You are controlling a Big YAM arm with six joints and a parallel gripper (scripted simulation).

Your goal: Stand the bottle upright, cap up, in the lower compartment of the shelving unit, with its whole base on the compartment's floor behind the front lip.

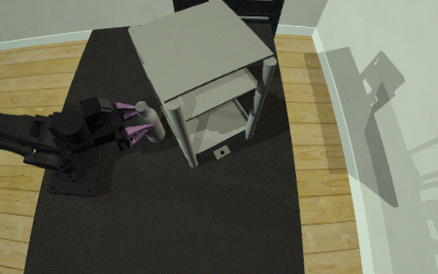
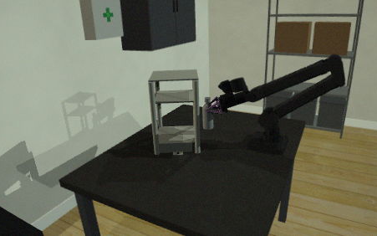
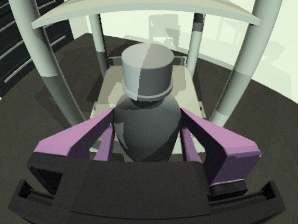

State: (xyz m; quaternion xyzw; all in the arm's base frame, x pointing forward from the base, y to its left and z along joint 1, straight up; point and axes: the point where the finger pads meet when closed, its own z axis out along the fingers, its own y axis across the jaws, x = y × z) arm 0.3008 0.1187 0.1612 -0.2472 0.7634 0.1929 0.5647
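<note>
Now: hand 13 cm short of the shelving unit and 10 cm to the right of it. Round my hand: grey bottle right at my hand.
</note>
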